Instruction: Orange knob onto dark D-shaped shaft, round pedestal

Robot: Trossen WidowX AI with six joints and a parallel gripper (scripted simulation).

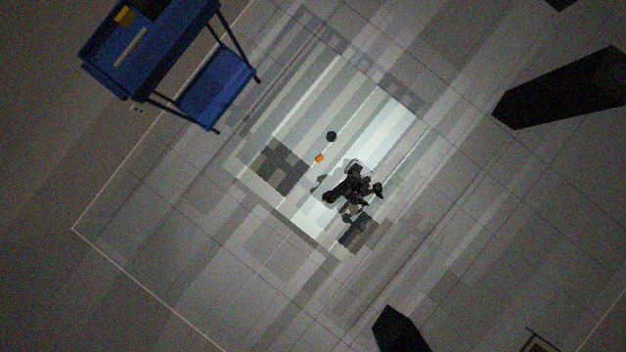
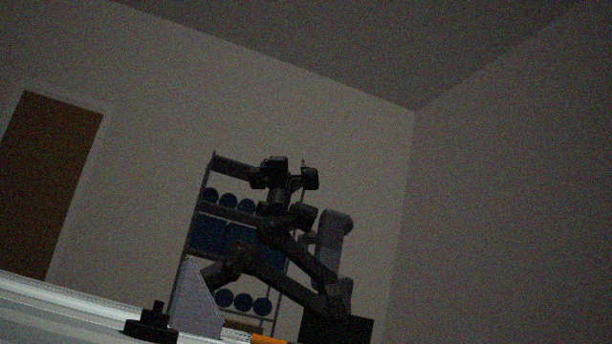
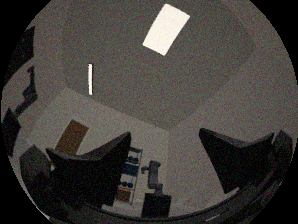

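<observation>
My gripper tip is 48 cm above the orange knob, 37 cm short of it and 8 cm to the left of it. Round my gripper tip: dark round pedestal: 47 cm below, 38 cm ahead, 28 cm to the right.
</observation>
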